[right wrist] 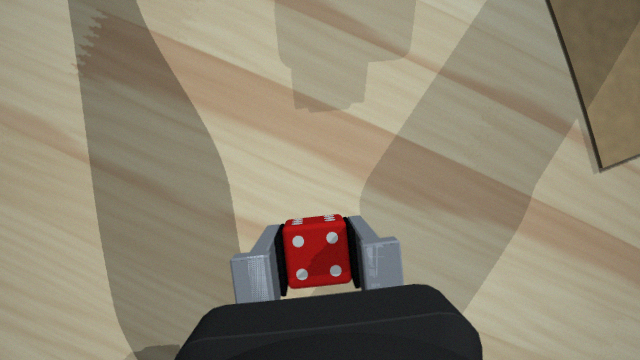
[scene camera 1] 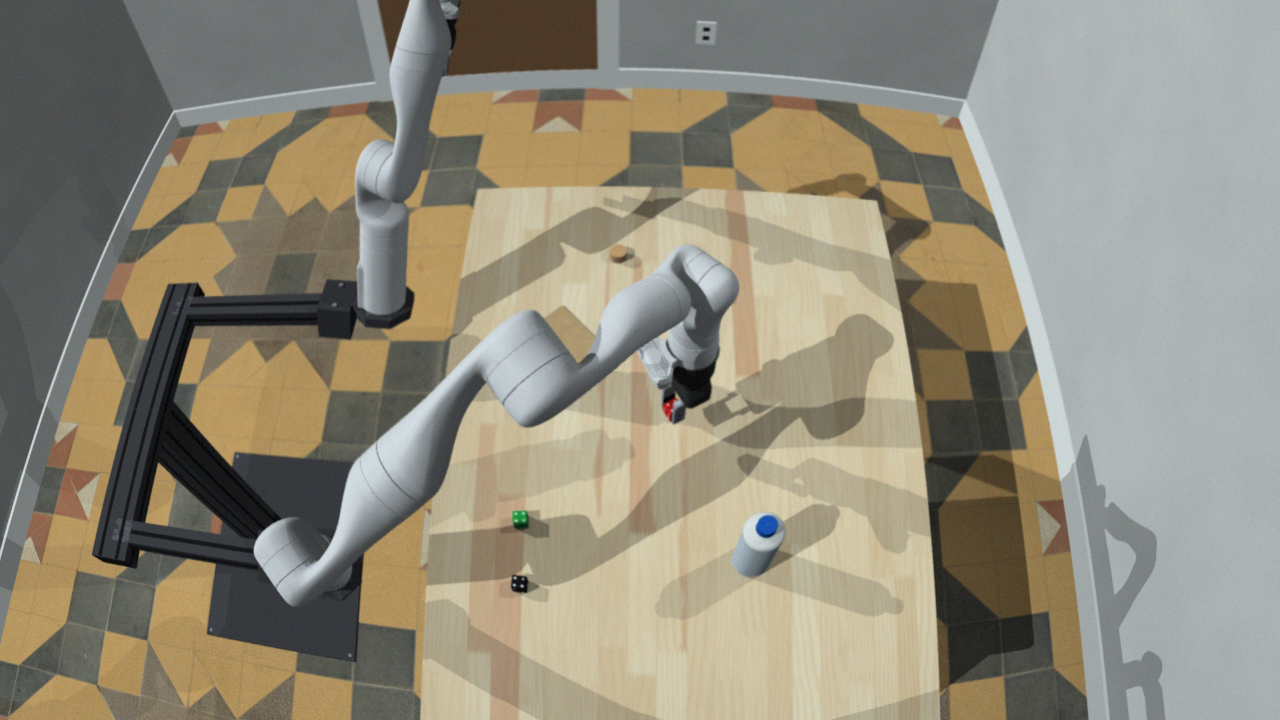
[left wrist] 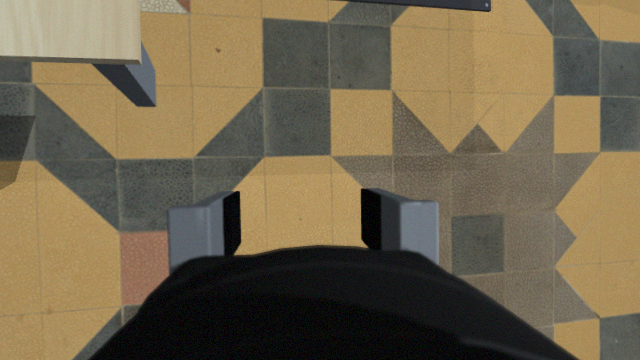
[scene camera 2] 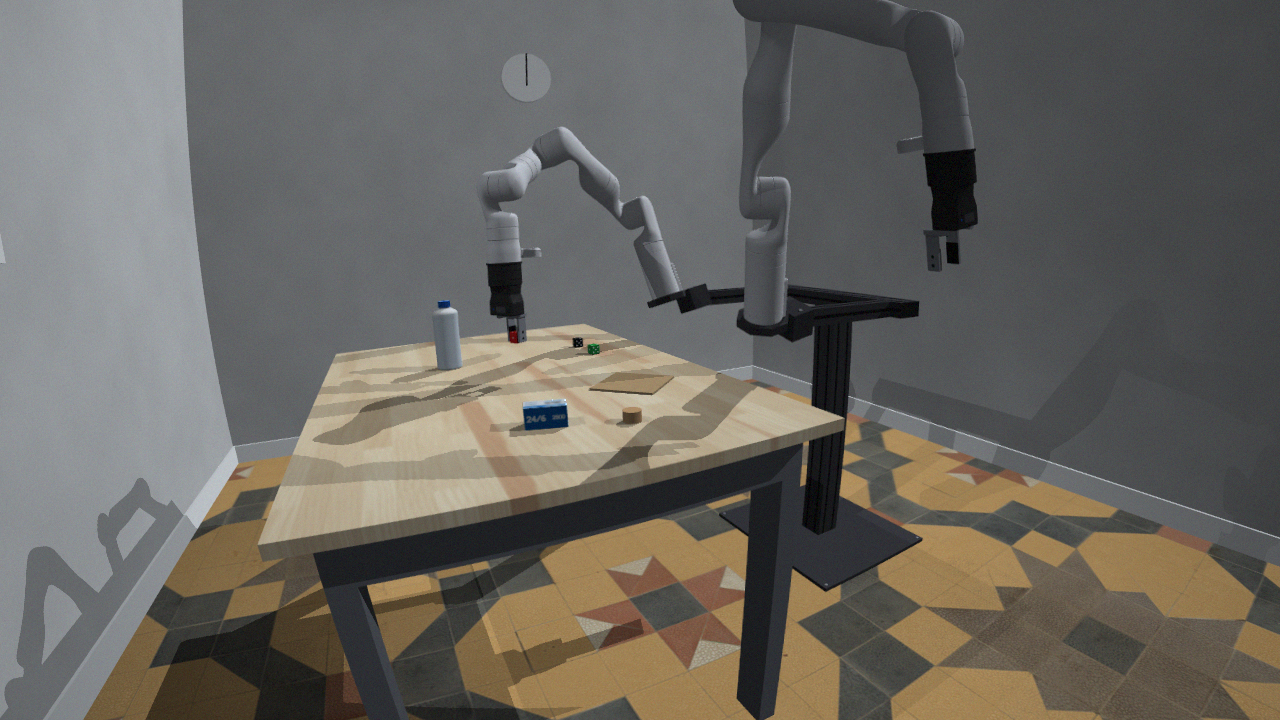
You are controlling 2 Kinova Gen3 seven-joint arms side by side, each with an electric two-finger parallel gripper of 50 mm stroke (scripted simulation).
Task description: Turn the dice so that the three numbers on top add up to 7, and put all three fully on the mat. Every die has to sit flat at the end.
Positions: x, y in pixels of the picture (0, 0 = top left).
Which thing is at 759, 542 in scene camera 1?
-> A white bottle.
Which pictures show the brown square mat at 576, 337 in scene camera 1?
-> The right wrist view, scene camera 1 and scene camera 2 only.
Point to a brown square mat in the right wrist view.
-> At 594, 45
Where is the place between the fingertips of the right gripper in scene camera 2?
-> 517, 341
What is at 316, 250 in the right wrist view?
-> A red die.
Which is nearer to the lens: the brown square mat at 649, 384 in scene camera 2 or the white bottle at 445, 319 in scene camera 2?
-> The brown square mat.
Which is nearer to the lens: the brown square mat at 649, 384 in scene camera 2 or the staples box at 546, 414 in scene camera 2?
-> The staples box.
